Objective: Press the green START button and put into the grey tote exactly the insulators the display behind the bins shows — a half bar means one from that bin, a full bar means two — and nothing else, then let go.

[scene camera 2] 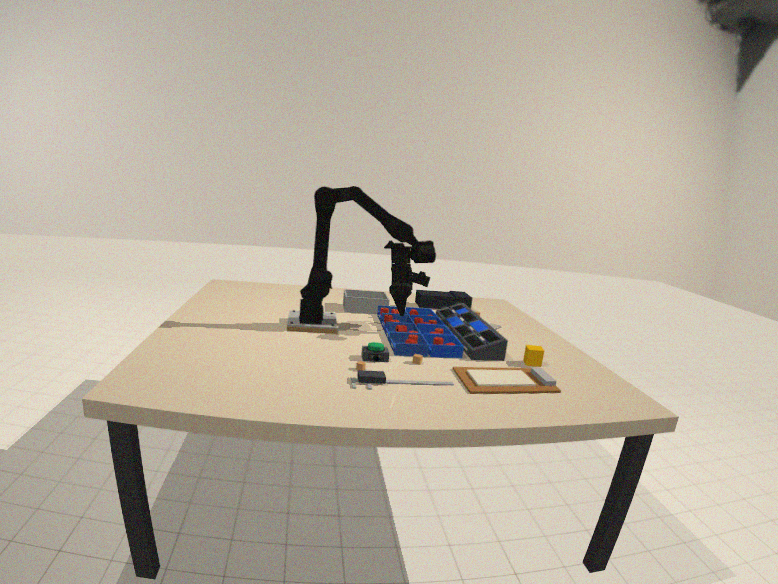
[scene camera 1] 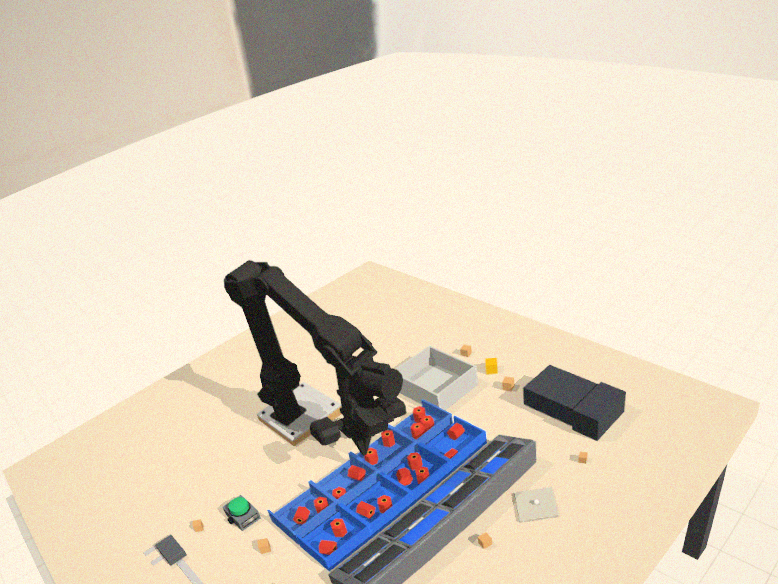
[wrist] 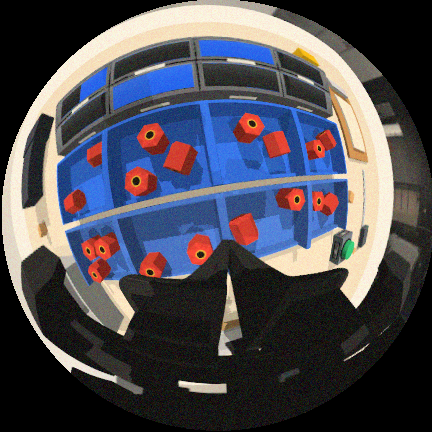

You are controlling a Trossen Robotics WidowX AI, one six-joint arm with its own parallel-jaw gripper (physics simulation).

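Places are measured from the arm's base along level axes (x ahead, y left, z up), in centimetres.
Pixels of known places: gripper, between the fingertips: (scene camera 2: 402,316) (scene camera 1: 364,454) (wrist: 226,244); arm's base, origin of its link: (scene camera 2: 310,320) (scene camera 1: 288,413) (wrist: 241,342).
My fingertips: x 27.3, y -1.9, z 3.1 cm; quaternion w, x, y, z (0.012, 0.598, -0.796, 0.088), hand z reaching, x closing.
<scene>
Ahead of a thing's pixels: the offset from my fingertips to its middle. "spot": to the spot under its first point.
My gripper (scene camera 1: 364,451) (scene camera 2: 402,313) (wrist: 226,244) is shut and empty, fingertips together above the bins' near row. The blue bins @(dx +7.8, dy -17.2, dz -3.7 cm) (scene camera 1: 336,555) (scene camera 2: 447,352) (wrist: 210,145) hold red insulators, such as one @(dx -1.4, dy +2.6, dz -3.5 cm) (wrist: 200,249) just left of the fingertips and another @(dx -0.5, dy -2.6, dz -3.6 cm) (wrist: 244,229) just right. The display (scene camera 1: 465,512) (wrist: 240,77) shows, in the wrist view, a half bar top left, a full bar top third and a full bar bottom second; other cells are dark. The grey tote @(dx -6.0, dy +29.5, dz -2.7 cm) (scene camera 1: 458,389) (scene camera 2: 365,303) looks empty. The green START button @(dx -12.4, dy -24.4, dz -3.3 cm) (scene camera 1: 238,504) (scene camera 2: 375,346) (wrist: 348,249) stands beside the bins.
A black two-part box @(dx +25.8, dy +38.3, dz -2.6 cm) (scene camera 1: 568,399) (scene camera 2: 443,299) stands beyond the display. A yellow cube @(dx +1.8, dy +41.3, dz -4.0 cm) (scene camera 1: 491,365) and small orange cubes @(dx -7.7, dy +43.8, dz -4.4 cm) (scene camera 1: 465,350) @(dx +9.0, dy +37.8, dz -4.3 cm) (scene camera 1: 508,383) lie near the tote. A caliper-like tool @(dx -9.2, dy -42.3, dz -4.4 cm) (scene camera 1: 170,550) (scene camera 2: 372,377) and a wooden-framed board @(spot: dx +5.4, dy -40.0, dz -4.9 cm) (scene camera 2: 461,379) lie on the table.
</scene>
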